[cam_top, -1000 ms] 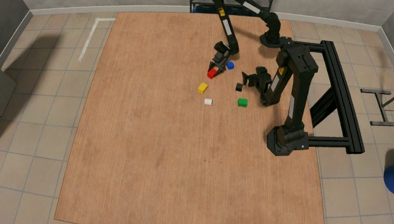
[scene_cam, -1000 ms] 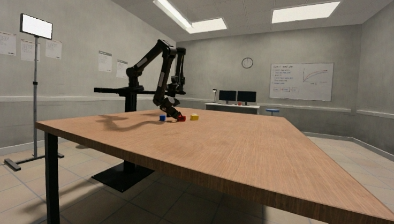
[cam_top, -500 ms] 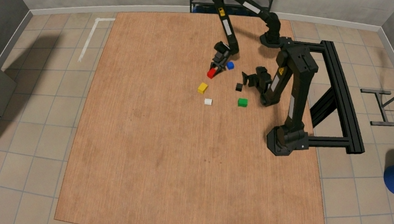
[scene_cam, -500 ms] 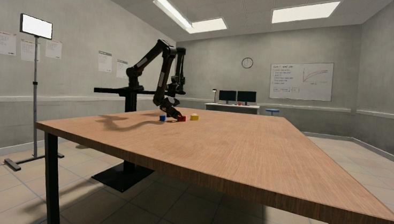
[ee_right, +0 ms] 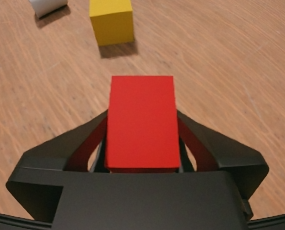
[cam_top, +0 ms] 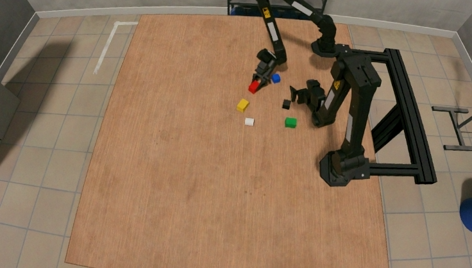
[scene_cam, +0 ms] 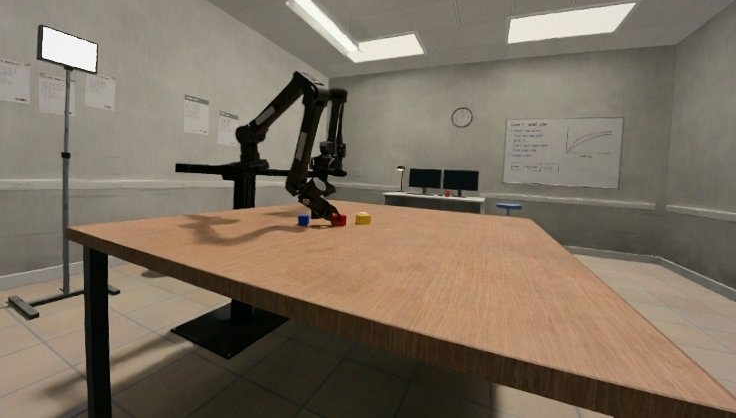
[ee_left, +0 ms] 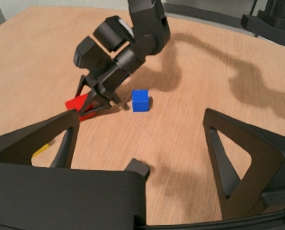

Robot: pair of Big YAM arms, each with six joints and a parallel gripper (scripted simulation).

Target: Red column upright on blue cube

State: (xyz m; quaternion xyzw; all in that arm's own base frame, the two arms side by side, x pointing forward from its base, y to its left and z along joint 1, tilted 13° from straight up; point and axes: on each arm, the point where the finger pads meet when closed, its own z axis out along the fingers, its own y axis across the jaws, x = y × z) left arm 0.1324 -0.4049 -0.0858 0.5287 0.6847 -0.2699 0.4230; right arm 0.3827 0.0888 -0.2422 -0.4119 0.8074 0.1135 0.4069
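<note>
Now: right hand 13 cm past the blue cube, 8 cm to the left of it and 1 cm above it. Also, from my right hand: black cube 19 cm behind, 9 cm to the left, 1 cm below; yellow block 12 cm to the left, 6 cm ahead, 1 cm below; red column right at my right hand.
</note>
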